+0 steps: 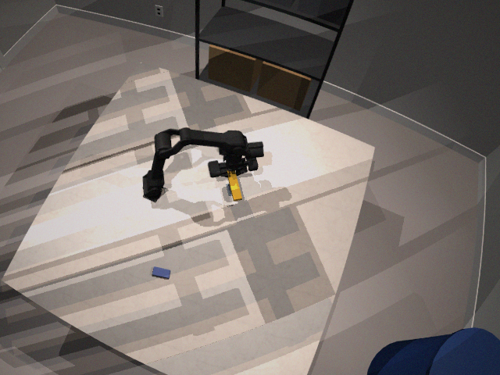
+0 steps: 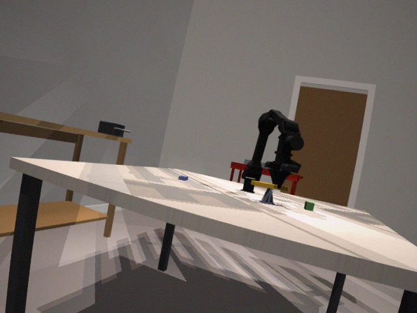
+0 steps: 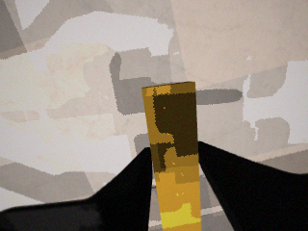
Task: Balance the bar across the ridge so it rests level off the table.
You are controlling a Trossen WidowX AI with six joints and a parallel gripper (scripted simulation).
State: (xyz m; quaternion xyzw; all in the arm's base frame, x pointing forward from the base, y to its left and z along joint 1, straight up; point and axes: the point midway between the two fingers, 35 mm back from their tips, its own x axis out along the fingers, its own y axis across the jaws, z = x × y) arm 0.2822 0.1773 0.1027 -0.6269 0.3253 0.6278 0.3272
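Now: gripper tip 20 mm short of the yellow bar and 20 mm to the left of it. Round my gripper tip: blue block: 100 mm behind, 470 mm to the right, 60 mm below; green cube: 90 mm behind, 140 mm to the left, 50 mm below.
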